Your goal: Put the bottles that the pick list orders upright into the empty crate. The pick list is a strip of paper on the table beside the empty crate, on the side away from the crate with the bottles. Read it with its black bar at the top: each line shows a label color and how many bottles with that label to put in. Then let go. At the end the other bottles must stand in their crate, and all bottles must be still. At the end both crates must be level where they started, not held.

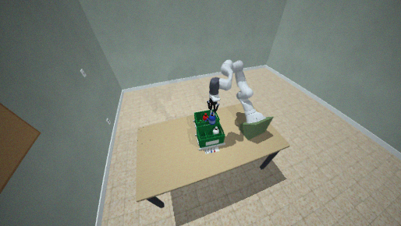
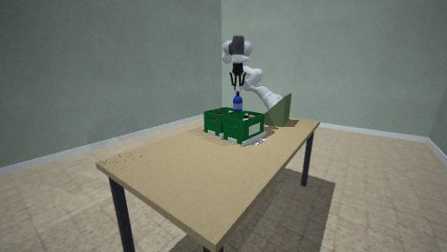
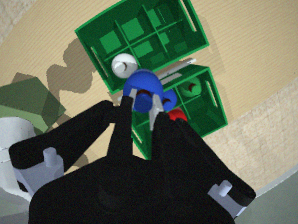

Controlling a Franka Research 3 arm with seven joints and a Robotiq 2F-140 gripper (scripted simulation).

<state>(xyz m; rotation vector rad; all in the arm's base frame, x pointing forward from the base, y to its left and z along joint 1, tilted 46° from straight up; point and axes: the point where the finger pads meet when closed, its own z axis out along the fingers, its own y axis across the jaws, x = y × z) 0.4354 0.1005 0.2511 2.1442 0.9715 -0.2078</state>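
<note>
Now: hand 80 mm above the blue-capped bottle. Round my hand: red-labelled bottle (20 mm ahead, 180 mm to the right, 260 mm below); then white-capped bottle (30 mm behind, 60 mm to the left, 260 mm below); then green-capped bottle (110 mm ahead, 80 mm to the right, 260 mm below).
</note>
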